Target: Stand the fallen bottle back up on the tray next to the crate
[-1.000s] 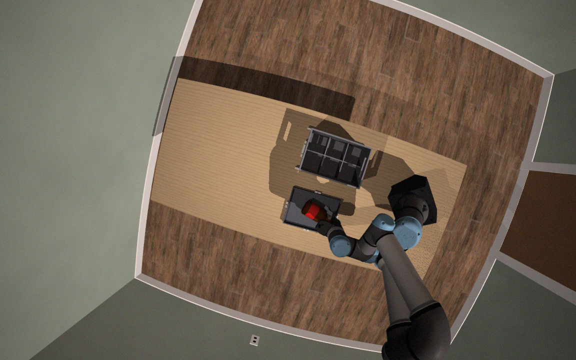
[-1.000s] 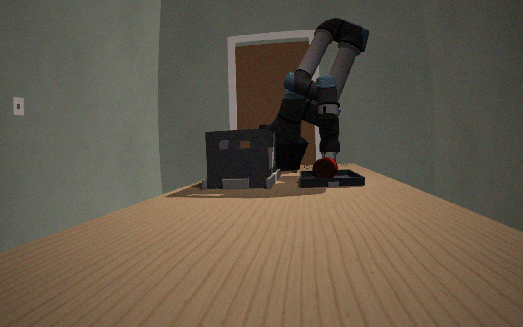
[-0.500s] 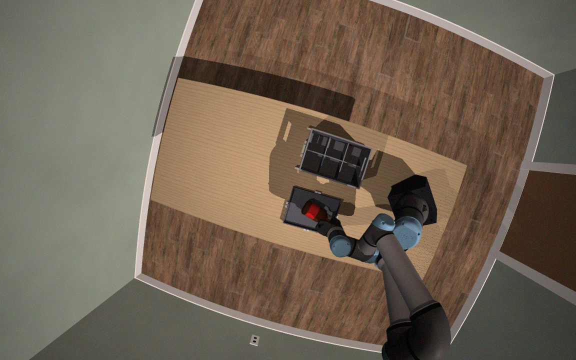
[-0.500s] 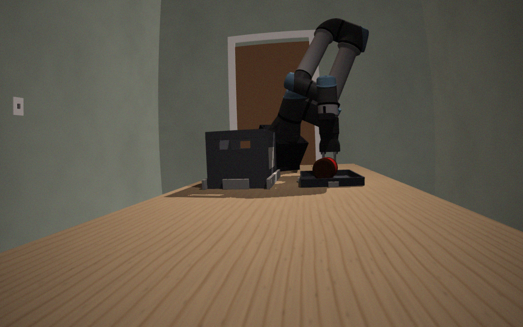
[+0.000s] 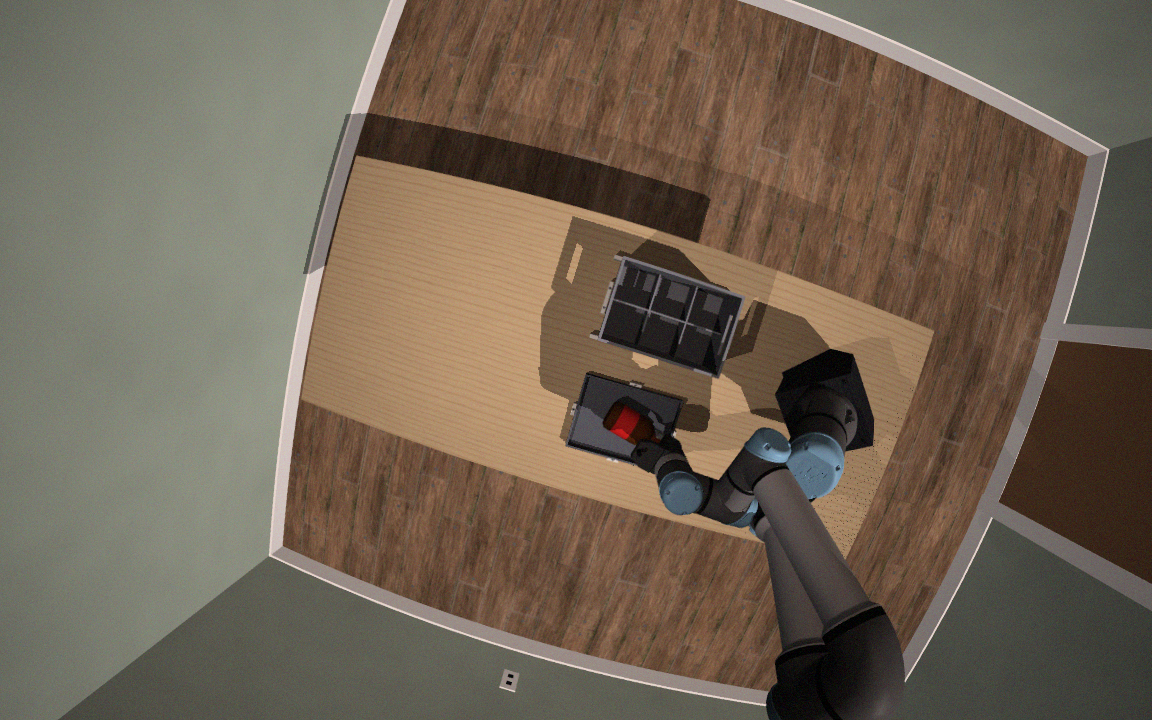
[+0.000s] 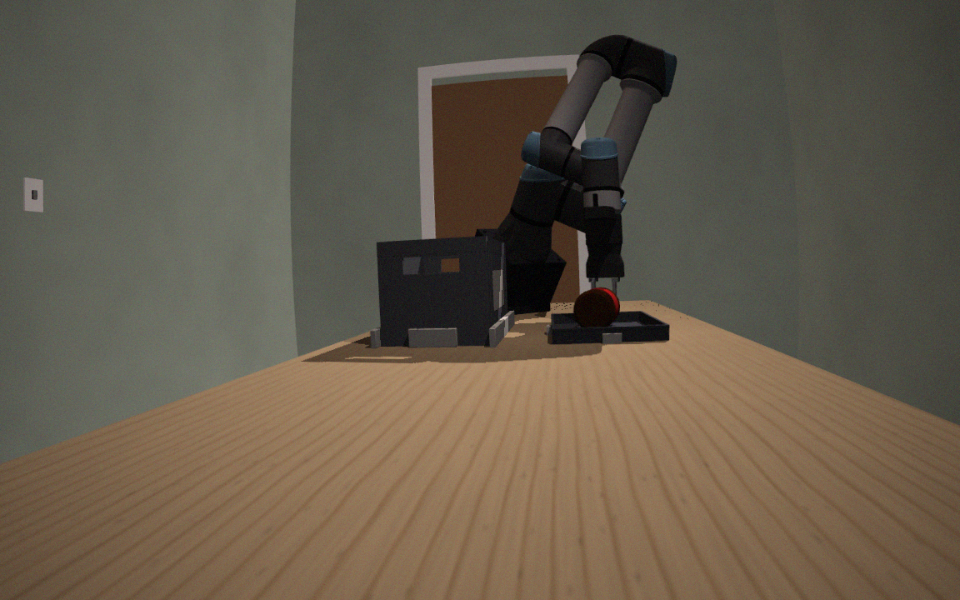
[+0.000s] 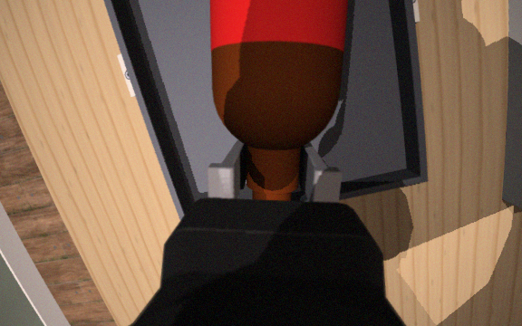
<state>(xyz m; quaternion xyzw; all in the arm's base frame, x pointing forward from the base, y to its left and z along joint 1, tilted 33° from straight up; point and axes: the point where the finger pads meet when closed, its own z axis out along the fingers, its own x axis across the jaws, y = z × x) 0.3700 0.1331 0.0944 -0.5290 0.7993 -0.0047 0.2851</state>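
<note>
Right now the bottle is 50 mm ahead of my hand, 20 mm to the right of it and 10 mm below it. Also, from my hand: dark crate 300 mm to the right, 40 mm ahead, 30 mm above; dark tray 80 mm ahead, 40 mm below, 20 mm to the right.
</note>
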